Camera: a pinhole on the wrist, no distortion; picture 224 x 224 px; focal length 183.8 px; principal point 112.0 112.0 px. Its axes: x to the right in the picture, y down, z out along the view. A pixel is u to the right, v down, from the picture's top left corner.
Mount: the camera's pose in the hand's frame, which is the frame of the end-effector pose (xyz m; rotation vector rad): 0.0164 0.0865 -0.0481 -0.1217 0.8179 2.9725
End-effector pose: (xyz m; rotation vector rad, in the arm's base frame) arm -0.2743 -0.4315 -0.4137 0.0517 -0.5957 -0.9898
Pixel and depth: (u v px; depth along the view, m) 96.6 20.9 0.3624
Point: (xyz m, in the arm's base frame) -0.0174 -0.1844 -0.1212
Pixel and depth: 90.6 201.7 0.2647
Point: -0.3029 -0.3316 -0.1630
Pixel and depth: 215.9 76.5 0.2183
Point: -0.1902 -0.1810 -0.3041
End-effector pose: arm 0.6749 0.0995 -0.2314 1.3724 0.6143 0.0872
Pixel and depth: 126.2 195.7 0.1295
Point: 0.7416 0.0382 -0.1275
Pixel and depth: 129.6 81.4 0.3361
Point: 0.8324 -0.0305 0.0809
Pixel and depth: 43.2 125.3 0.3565
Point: 0.9797 -0.0468 -0.0311
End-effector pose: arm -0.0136 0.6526 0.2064 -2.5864 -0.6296 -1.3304
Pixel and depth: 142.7 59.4 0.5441
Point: 0.4012 0.2837 -0.0431
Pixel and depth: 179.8 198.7 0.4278
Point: 0.2530 0.6105 -0.1738
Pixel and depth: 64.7 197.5 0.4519
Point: 0.4271 0.7095 0.0151
